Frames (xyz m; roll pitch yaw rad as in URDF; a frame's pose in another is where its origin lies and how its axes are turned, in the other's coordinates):
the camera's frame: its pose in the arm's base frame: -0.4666 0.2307 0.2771 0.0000 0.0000 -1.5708
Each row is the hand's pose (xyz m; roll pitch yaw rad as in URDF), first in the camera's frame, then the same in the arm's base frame.
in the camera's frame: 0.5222 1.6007 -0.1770 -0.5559 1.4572 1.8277
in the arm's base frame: 1.1341 -0.2915 0.1001 -0.5559 1.4572 0.2569
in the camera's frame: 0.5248 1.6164 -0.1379 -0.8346 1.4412 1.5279
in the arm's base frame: 1.1498 -0.2941 0.1392 -0.8346 1.4412 -0.0429
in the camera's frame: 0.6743 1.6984 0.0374 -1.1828 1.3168 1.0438
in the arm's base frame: 1.2318 -0.4436 0.3145 -1.1828 1.3168 -0.5270
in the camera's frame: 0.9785 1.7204 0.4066 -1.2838 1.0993 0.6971
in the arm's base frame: 1.2538 -0.7478 0.6837 -1.2838 1.0993 -0.8737
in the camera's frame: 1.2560 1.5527 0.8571 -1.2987 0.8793 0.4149
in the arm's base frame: 1.0861 -1.0253 1.1342 -1.2987 0.8793 -1.1559
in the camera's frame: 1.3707 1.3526 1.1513 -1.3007 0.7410 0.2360
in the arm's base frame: 0.8860 -1.1400 1.4284 -1.3007 0.7410 -1.3348
